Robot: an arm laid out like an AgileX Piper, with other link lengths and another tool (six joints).
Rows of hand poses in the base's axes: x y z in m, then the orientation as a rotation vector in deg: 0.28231 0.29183 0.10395 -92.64 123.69 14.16; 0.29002 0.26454 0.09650 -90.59 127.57 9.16; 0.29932 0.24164 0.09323 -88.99 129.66 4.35; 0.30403 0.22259 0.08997 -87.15 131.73 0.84; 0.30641 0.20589 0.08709 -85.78 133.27 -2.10; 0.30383 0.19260 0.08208 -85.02 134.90 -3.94; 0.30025 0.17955 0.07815 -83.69 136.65 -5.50; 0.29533 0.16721 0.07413 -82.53 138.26 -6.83; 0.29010 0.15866 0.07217 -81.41 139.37 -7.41; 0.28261 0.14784 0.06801 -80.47 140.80 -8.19; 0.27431 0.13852 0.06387 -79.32 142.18 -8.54; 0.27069 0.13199 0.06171 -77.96 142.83 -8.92; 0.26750 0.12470 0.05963 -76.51 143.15 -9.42; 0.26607 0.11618 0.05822 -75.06 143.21 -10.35; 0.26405 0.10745 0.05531 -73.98 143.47 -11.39; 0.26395 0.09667 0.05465 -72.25 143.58 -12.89; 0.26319 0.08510 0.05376 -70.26 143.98 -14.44; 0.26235 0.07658 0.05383 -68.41 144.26 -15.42
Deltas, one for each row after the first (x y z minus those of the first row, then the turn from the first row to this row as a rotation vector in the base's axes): 0.00771 -0.02729 -0.00745 -3.50 -0.32 -3.41; 0.01701 -0.05019 -0.01072 -6.36 -1.50 -5.86; 0.02172 -0.06924 -0.01398 -8.47 -2.09 -8.22; 0.02410 -0.08594 -0.01686 -10.26 -2.60 -10.01; 0.02152 -0.09923 -0.02187 -11.74 -2.36 -11.27; 0.01794 -0.11228 -0.02580 -12.90 -2.07 -12.86; 0.01302 -0.12462 -0.02982 -13.95 -1.72 -14.25; 0.00779 -0.13317 -0.03178 -14.36 -1.43 -15.36; 0.00030 -0.14399 -0.03594 -15.12 -0.90 -16.46; -0.00800 -0.15331 -0.04008 -15.53 -0.30 -17.61; -0.01162 -0.15984 -0.04224 -15.55 -0.32 -18.69; -0.01481 -0.16713 -0.04432 -15.46 -0.66 -19.77; -0.01624 -0.17565 -0.04573 -15.50 -1.34 -20.84; -0.01826 -0.18438 -0.04864 -15.85 -1.80 -21.75; -0.01836 -0.19516 -0.04930 -16.17 -2.71 -23.10; -0.01912 -0.20673 -0.05019 -16.59 -3.45 -24.71; -0.01996 -0.21525 -0.05012 -16.68 -4.03 -26.11
